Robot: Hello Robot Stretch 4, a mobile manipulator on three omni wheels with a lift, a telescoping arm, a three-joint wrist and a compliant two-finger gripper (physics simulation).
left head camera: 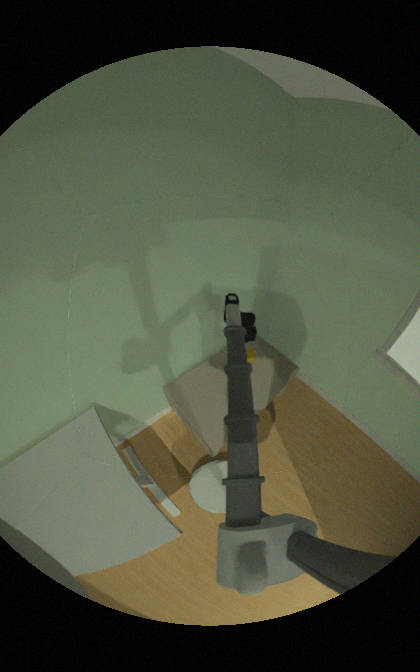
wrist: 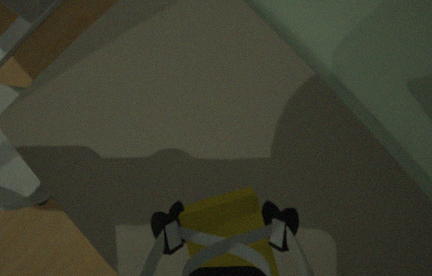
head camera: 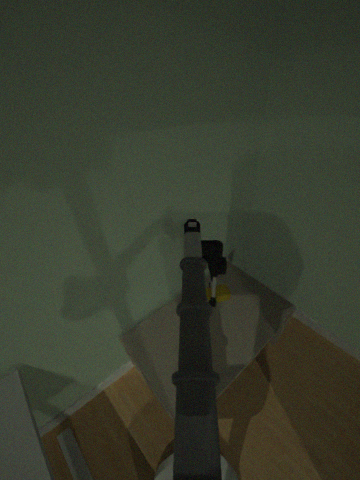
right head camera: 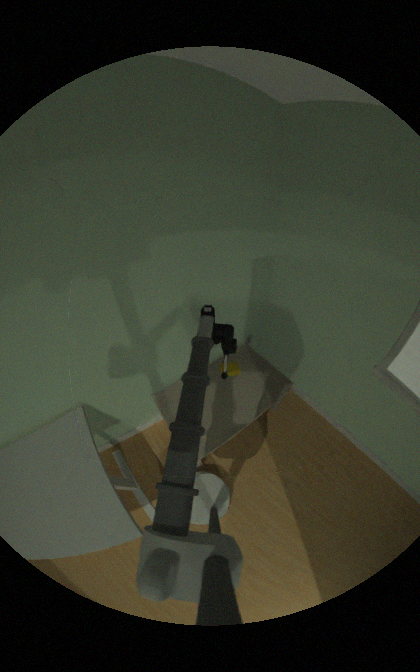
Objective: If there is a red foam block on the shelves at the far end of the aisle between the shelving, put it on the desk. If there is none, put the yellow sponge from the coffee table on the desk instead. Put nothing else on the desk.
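Pixels of known places: gripper, fingertip midpoint: (wrist: 224,217) (head camera: 211,297); robot's base, origin of the base link: (left head camera: 217,485).
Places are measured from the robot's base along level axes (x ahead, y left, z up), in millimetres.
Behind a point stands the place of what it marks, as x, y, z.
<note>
The yellow sponge (head camera: 222,293) @[708, -134, 729] (left head camera: 251,355) @[712, -149, 728] (right head camera: 233,369) (wrist: 220,212) @[713, -73, 730] is between the two fingers of my gripper (wrist: 224,217) @[716, -87, 685] (right head camera: 226,373), which is shut on it. The gripper points down and holds the sponge above the grey-brown coffee table (head camera: 250,325) @[714, -317, 423] (left head camera: 200,395) @[602, 142, 423] (right head camera: 250,395) (wrist: 150,100) @[576, 77, 423] in the corner of the room. In the left head camera view the arm hides part of the sponge and the fingers. A red foam block and the shelves do not show in these views. I cannot tell whether the grey surface at the left is the desk.
A large grey flat surface (head camera: 20,430) @[156, 577, 693] (left head camera: 85,490) @[-110, 634, 693] (right head camera: 60,490) stands at the left, with a pale bar (left head camera: 150,482) @[-26, 501, 58] beside it near the floor. A pale round thing (left head camera: 207,487) @[-7, 77, 187] (right head camera: 212,495) is below the arm. Green walls meet behind the coffee table.
</note>
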